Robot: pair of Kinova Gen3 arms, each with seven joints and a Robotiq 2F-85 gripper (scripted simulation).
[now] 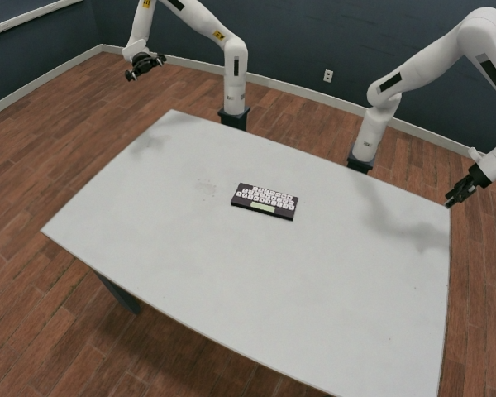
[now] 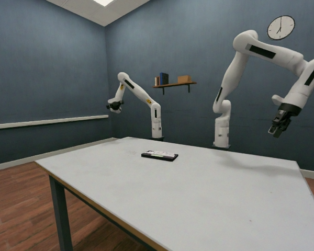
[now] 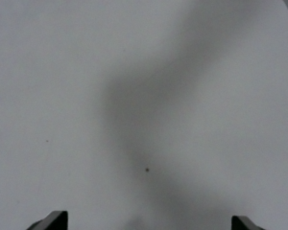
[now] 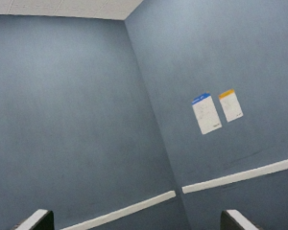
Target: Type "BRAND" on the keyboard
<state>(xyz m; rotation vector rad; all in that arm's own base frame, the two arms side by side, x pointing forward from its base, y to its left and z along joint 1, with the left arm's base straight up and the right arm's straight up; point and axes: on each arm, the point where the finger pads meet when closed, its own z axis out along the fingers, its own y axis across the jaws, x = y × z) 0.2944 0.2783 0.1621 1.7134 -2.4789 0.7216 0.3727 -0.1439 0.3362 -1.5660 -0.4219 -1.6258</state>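
My right hand is 4 cm short of the key, 47 cm to the right of it and 32 cm above it.
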